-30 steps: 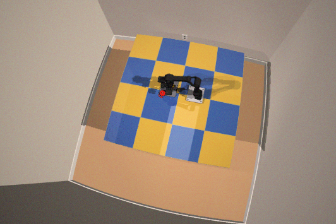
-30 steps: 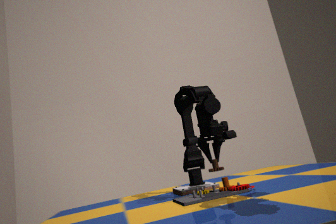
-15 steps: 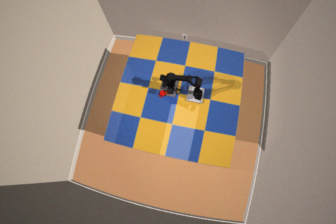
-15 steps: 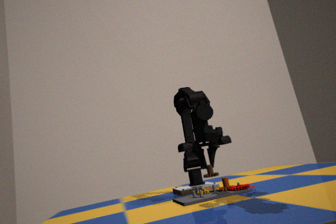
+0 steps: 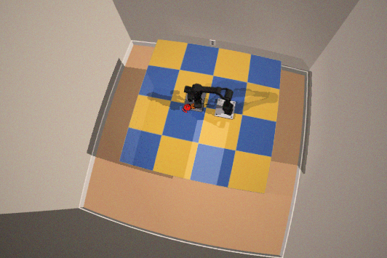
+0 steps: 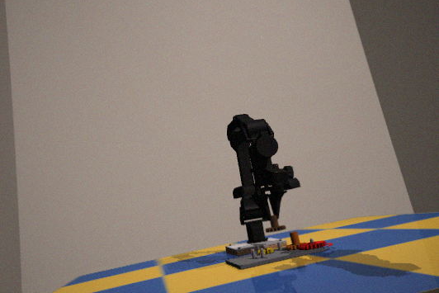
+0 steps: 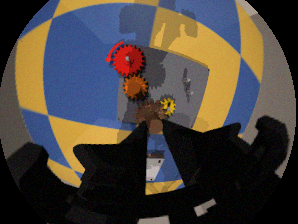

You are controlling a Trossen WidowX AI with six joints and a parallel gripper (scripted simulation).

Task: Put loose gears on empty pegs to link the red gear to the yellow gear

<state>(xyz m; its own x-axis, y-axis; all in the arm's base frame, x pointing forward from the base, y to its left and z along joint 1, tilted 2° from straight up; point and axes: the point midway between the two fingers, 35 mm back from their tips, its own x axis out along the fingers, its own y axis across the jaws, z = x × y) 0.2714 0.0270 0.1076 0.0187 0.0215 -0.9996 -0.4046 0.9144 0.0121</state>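
My gripper tip is 70 mm above the yellow gear, 40 mm to the left of it and 10 mm short of it. From my gripper tip the other things lie so: red arrow: 110 mm to the left, 90 mm ahead, 80 mm below; red gear: 80 mm ahead, 70 mm to the left, 70 mm below; orange gear: 60 mm below, 40 mm to the left, 30 mm ahead.
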